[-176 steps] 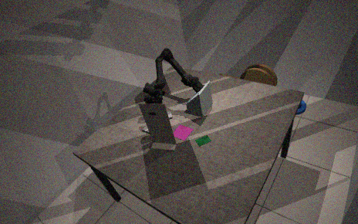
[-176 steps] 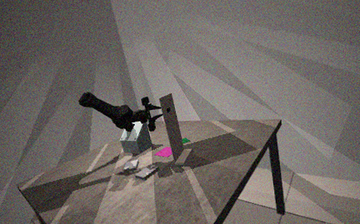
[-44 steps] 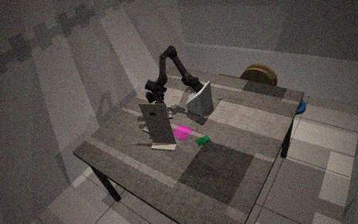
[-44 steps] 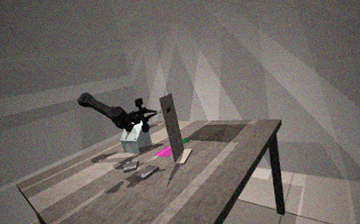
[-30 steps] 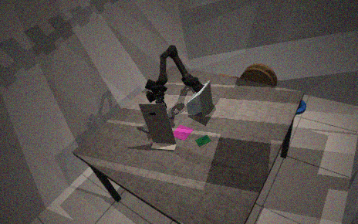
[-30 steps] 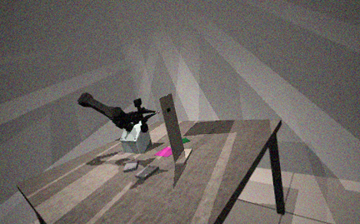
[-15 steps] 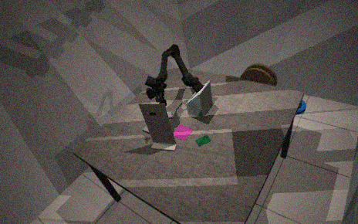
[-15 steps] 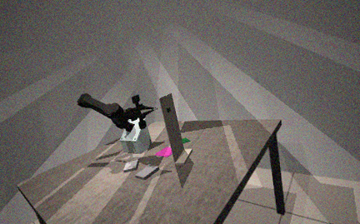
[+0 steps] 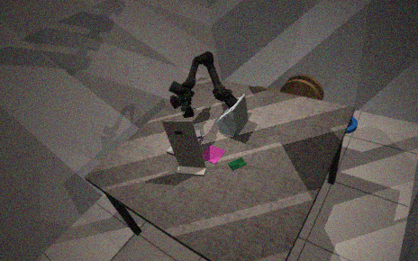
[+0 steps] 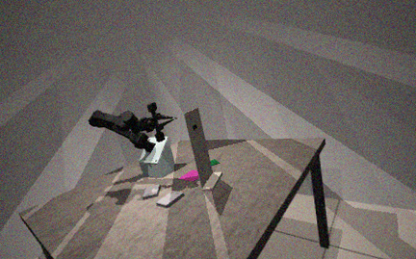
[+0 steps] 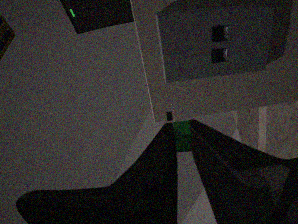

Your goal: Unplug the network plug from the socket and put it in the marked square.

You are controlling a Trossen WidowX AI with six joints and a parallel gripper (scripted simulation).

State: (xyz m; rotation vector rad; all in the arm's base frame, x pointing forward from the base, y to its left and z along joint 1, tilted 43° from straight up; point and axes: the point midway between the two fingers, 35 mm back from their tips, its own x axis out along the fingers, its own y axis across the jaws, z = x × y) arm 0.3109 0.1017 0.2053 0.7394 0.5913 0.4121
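The pink patch is 6 cm behind my gripper tip, 8 cm to the left of it and 34 cm below it. Round my gripper tip: upright grey panel: 10 cm ahead, 4 cm to the left, 17 cm below.
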